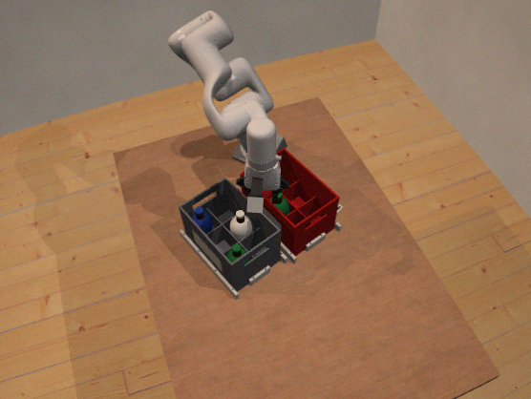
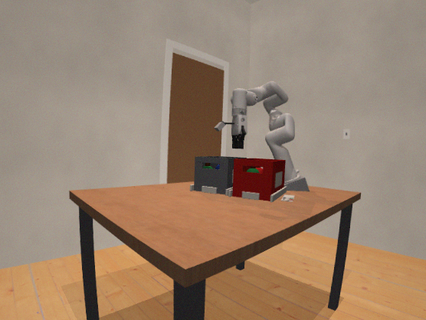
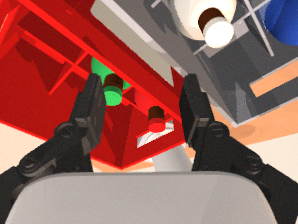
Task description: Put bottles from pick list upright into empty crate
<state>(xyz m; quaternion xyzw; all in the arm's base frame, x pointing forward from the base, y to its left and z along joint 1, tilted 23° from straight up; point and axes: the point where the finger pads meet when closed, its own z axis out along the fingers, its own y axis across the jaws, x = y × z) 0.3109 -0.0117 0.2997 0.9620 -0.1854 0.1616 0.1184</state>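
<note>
Right now my hand is 160 mm above the grey crate and 110 mm to the left of it. Round my hand: white bottle: 150 mm below, 70 mm to the right, 20 mm behind; then red crate: 160 mm below, 110 mm to the left, 60 mm behind; then green bottle: 150 mm below, 70 mm to the left, 50 mm behind.
</note>
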